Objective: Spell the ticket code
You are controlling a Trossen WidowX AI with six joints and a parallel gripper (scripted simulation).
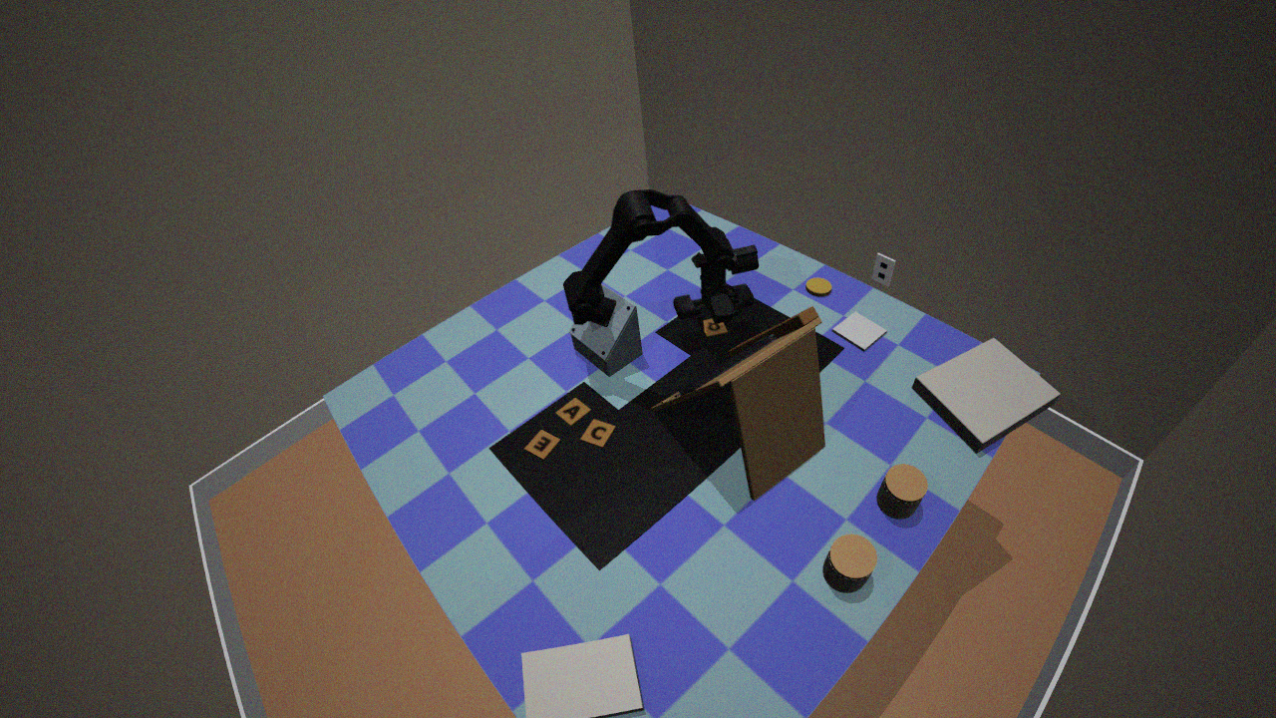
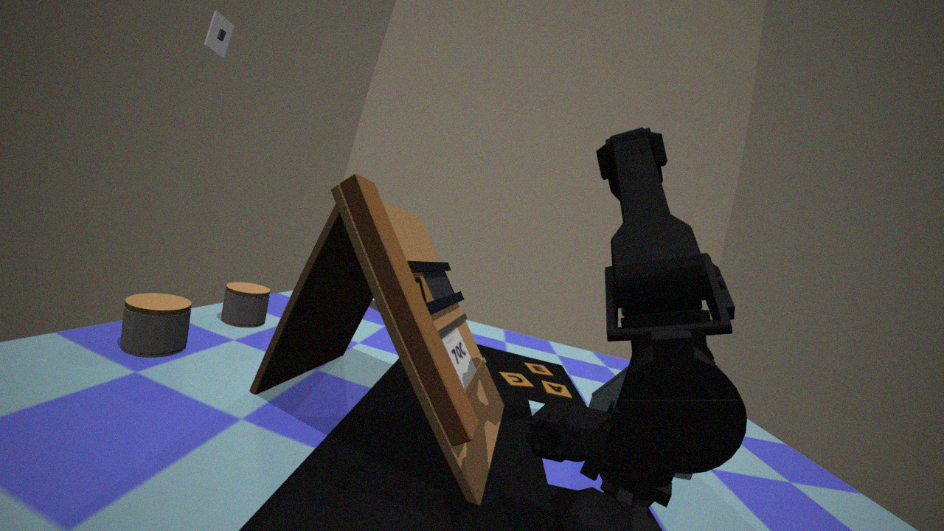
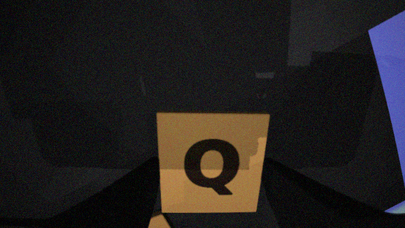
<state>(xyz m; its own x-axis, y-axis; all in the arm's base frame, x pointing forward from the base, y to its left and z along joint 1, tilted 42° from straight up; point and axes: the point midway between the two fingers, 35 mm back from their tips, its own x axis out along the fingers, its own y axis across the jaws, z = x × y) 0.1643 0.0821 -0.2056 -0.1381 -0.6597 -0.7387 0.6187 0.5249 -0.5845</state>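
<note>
Right now the white ticket is 210 mm to the right of my gripper tip, 140 mm ahead of it and 90 mm above it. The rest, counted from my gripper tip: black mat (230 mm to the right, 30 mm ahead, 10 mm below); then small white plate (310 mm ahead, 200 mm to the left); then q tile (right at my gripper tip).
</note>
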